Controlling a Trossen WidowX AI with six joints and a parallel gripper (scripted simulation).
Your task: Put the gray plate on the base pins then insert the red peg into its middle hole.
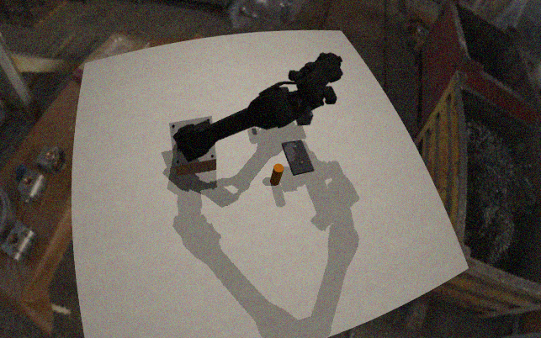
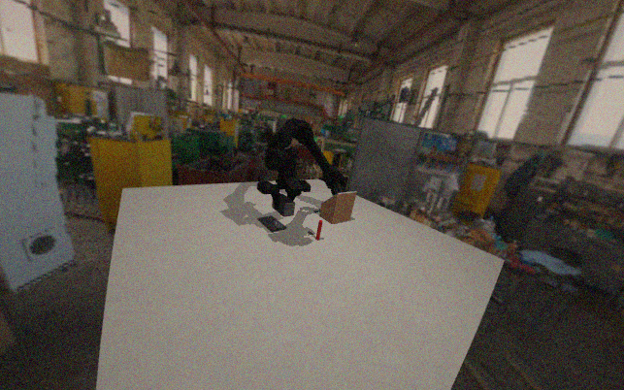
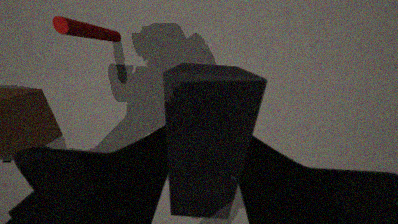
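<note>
My gripper tip is now 100 mm to the left of the gray base, 100 mm above it and 10 mm past it. The rest, counted from my gripper tip: orange cylinder 180 mm to the right, 90 mm behind, 70 mm below; gray plate 30 mm above; red peg 140 mm behind, 70 mm below, 60 mm to the left.
</note>
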